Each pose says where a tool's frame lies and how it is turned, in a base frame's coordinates. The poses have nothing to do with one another.
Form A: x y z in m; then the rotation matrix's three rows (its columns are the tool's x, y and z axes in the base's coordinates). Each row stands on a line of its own.
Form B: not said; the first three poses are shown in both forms.
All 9 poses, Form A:
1:
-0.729, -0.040, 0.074
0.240, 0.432, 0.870
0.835, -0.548, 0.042
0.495, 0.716, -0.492
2:
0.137, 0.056, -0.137
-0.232, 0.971, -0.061
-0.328, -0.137, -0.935
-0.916, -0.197, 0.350
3:
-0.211, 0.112, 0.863
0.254, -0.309, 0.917
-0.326, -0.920, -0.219
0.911, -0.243, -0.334
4:
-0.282, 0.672, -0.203
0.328, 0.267, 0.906
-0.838, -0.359, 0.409
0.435, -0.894, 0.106
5:
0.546, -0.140, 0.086
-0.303, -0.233, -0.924
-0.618, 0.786, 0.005
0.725, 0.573, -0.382
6:
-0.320, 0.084, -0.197
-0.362, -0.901, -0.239
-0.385, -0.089, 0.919
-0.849, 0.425, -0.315
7:
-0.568, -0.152, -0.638
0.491, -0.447, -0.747
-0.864, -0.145, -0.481
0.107, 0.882, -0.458
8:
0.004, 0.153, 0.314
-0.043, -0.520, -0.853
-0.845, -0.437, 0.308
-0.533, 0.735, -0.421
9:
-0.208, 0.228, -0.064
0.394, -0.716, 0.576
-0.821, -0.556, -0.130
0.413, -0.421, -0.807
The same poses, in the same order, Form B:
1: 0.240, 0.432, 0.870, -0.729; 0.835, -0.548, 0.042, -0.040; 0.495, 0.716, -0.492, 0.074; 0, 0, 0, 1
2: -0.232, 0.971, -0.061, 0.137; -0.328, -0.137, -0.935, 0.056; -0.916, -0.197, 0.350, -0.137; 0, 0, 0, 1
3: 0.254, -0.309, 0.917, -0.211; -0.326, -0.920, -0.219, 0.112; 0.911, -0.243, -0.334, 0.863; 0, 0, 0, 1
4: 0.328, 0.267, 0.906, -0.282; -0.838, -0.359, 0.409, 0.672; 0.435, -0.894, 0.106, -0.203; 0, 0, 0, 1
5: -0.303, -0.233, -0.924, 0.546; -0.618, 0.786, 0.005, -0.140; 0.725, 0.573, -0.382, 0.086; 0, 0, 0, 1
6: -0.362, -0.901, -0.239, -0.320; -0.385, -0.089, 0.919, 0.084; -0.849, 0.425, -0.315, -0.197; 0, 0, 0, 1
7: 0.491, -0.447, -0.747, -0.568; -0.864, -0.145, -0.481, -0.152; 0.107, 0.882, -0.458, -0.638; 0, 0, 0, 1
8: -0.043, -0.520, -0.853, 0.004; -0.845, -0.437, 0.308, 0.153; -0.533, 0.735, -0.421, 0.314; 0, 0, 0, 1
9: 0.394, -0.716, 0.576, -0.208; -0.821, -0.556, -0.130, 0.228; 0.413, -0.421, -0.807, -0.064; 0, 0, 0, 1
